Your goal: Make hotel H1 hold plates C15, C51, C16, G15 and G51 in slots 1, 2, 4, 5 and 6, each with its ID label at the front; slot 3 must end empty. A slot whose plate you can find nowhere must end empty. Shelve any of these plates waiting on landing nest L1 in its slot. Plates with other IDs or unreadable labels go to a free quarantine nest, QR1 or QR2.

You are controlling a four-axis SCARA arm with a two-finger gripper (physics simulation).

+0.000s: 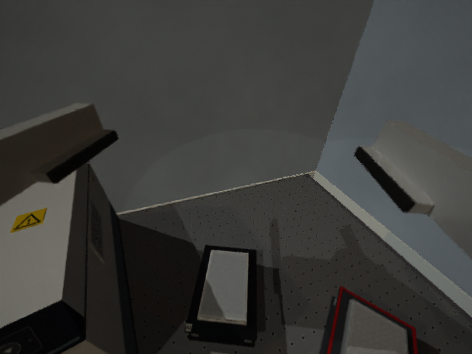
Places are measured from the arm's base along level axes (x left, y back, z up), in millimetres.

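Pixels of known places: gripper, between the fingertips: (233,129).
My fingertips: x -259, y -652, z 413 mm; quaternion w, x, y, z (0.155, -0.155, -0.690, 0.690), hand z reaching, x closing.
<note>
Ahead of a thing's pixels: the offset from my fingertips to its top centre. "spot": to the spot under its first point. Level surfaces: height alone.
My gripper (233,129) is open, its two pale fingers with black pads wide apart at the left and right, with no thing between them. Landing nest L1 @(dx -17, dy -67, dz -346 mm) (221,334), a black-rimmed nest, stands on the deck low in the middle, well below and beyond the fingers. A flat light-grey surface lies inside its rim; I cannot tell if it is a plate or the nest's own floor, and no plate ID shows. A red-rimmed nest @(spot: dx -268, dy +69, dz -350 mm) (378,308) with a grey inner surface is cut off at the lower right; its ID is not visible. Hotel H1 does not show.
A white and black instrument box @(spot: dx +192, dy -75, dz -154 mm) (37,260) with a yellow warning sticker stands at the left, close beside the L1 nest. The perforated dark deck @(dz -400 mm) (295,210) ends at a pale edge strip (380,228) along the back and right, with walls beyond.
</note>
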